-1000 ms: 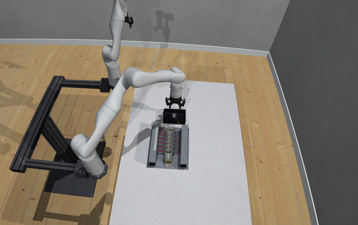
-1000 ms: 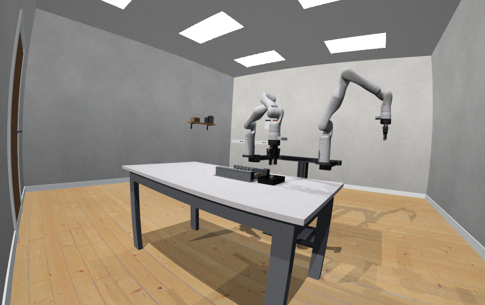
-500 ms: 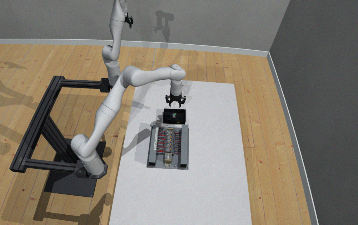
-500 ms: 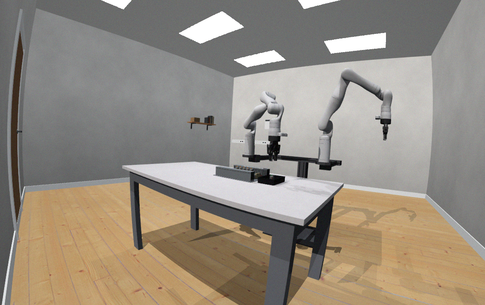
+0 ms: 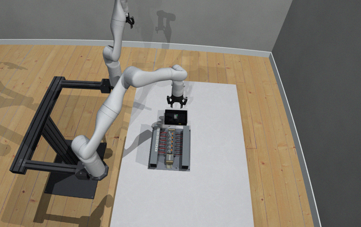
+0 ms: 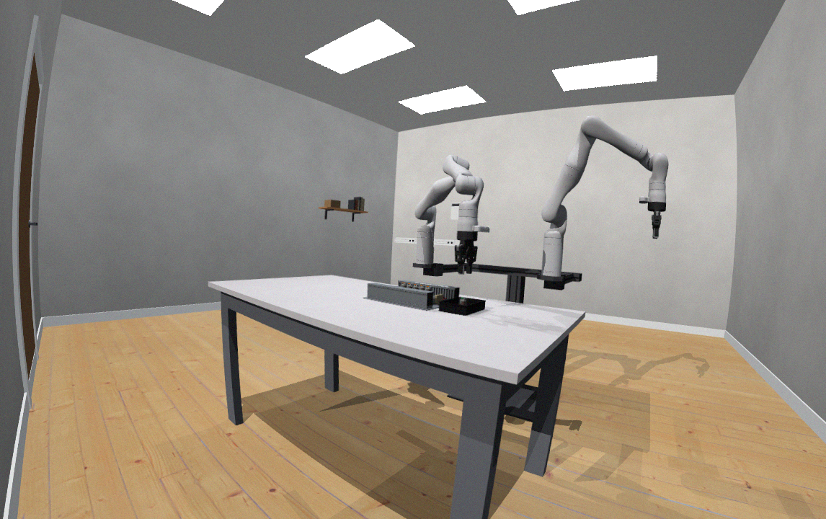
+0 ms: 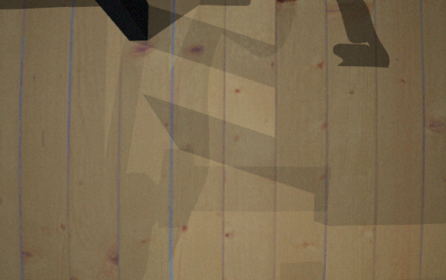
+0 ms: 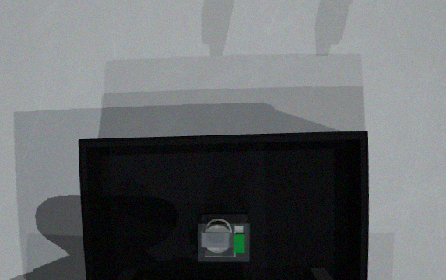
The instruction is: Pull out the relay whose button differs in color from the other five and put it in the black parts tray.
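The green-button relay is 120 mm below my right hand. From my right hand the other things lie so: relay panel: 30 mm behind, 250 mm to the right, 120 mm below; black parts tray: 130 mm below.
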